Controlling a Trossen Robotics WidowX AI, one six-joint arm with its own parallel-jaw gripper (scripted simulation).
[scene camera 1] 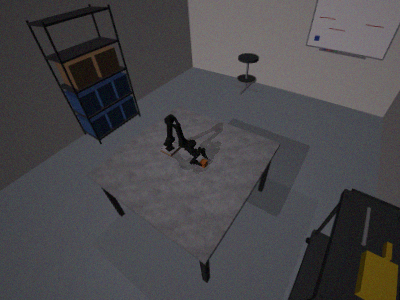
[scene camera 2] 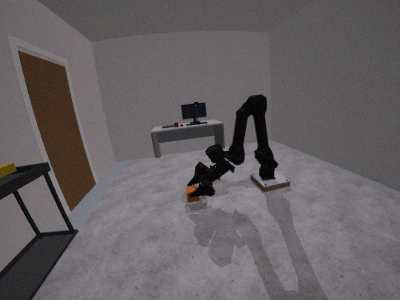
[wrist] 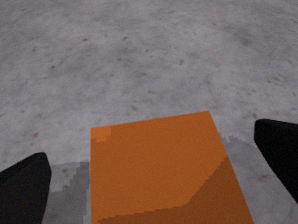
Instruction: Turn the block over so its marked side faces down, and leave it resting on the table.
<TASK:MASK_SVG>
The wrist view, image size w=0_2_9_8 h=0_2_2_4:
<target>gripper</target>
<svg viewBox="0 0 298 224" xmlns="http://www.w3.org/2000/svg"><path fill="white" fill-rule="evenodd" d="M47 153L33 153L27 159L23 159L19 163L13 164L8 169L0 172L0 224L41 224L41 221L43 221L45 206L47 206L49 184L51 184L52 169L49 167ZM255 120L254 141L257 144L257 148L262 152L262 156L265 157L266 163L270 165L270 169L273 169L274 175L278 176L287 192L291 194L291 197L294 197L294 201L298 204L298 124L270 119Z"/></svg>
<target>orange block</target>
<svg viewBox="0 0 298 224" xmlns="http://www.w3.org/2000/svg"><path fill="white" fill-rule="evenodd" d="M212 113L210 111L184 113L184 115L156 117L156 119L129 121L129 123L90 128L90 175L92 175L90 176L90 208L92 208L92 224L253 224L254 221L251 218L249 206L245 202L245 196L243 196L241 186L239 186L238 179L235 177L233 165L231 165L229 157L226 155L226 148L223 147L221 137L218 135L216 125L214 125Z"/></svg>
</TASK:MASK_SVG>
